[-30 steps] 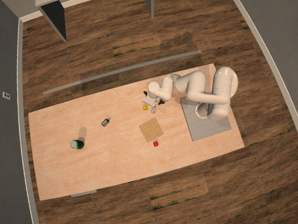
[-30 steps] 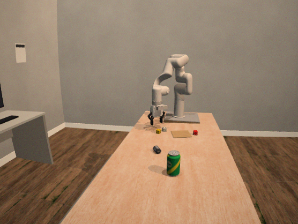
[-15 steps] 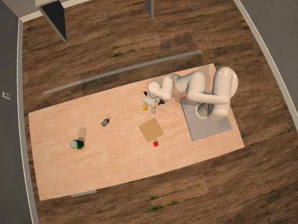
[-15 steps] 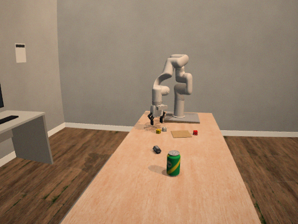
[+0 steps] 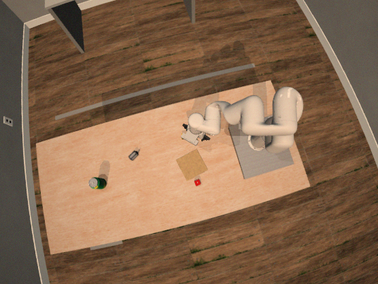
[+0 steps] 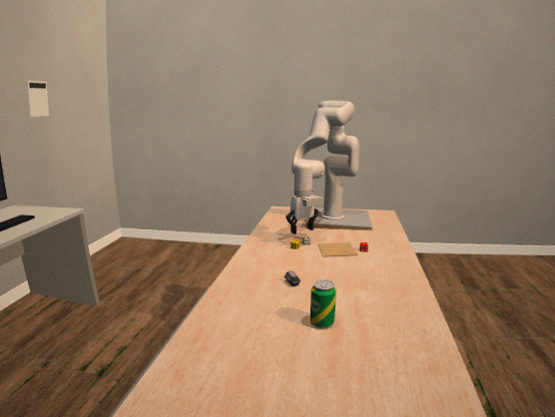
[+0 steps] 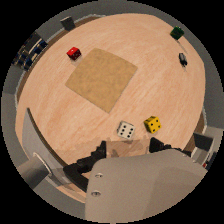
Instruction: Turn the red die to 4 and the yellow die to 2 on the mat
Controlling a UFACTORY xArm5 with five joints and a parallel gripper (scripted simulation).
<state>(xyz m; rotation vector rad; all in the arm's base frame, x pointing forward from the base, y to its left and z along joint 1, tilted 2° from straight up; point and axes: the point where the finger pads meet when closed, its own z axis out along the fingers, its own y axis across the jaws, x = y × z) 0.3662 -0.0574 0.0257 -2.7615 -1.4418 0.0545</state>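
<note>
Now: the white die 4 cm below my hand, 2 cm to the left of it and 1 cm ahead of it. From my hand the other things lie so: brown mat 16 cm to the left, 6 cm below, 4 cm ahead; then yellow die 7 cm ahead, 4 cm below, 1 cm to the right; then red die 27 cm to the left, 4 cm below, 2 cm ahead.
</note>
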